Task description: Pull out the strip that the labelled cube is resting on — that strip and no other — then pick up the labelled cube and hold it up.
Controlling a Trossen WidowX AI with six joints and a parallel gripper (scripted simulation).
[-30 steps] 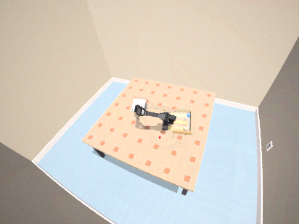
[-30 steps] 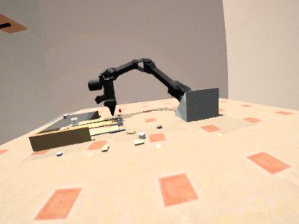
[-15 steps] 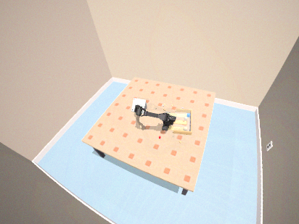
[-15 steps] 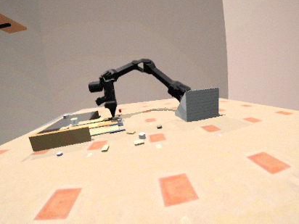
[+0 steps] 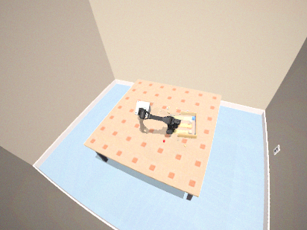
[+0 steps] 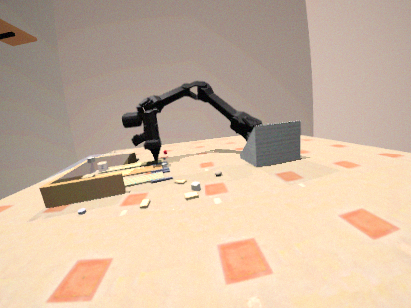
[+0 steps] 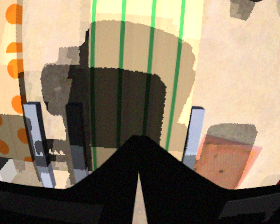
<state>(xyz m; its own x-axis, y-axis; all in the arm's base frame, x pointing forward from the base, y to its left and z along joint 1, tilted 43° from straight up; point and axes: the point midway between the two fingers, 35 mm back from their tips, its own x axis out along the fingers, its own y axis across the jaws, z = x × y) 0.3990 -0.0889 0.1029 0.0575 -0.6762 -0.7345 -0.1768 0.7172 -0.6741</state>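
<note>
Now: gripper tip 110 mm to the right of the orange-dotted strip and 80 mm short of it. Also, from my gripper tip: red object (150 mm to the right, 20 mm behind, 10 mm above).
</note>
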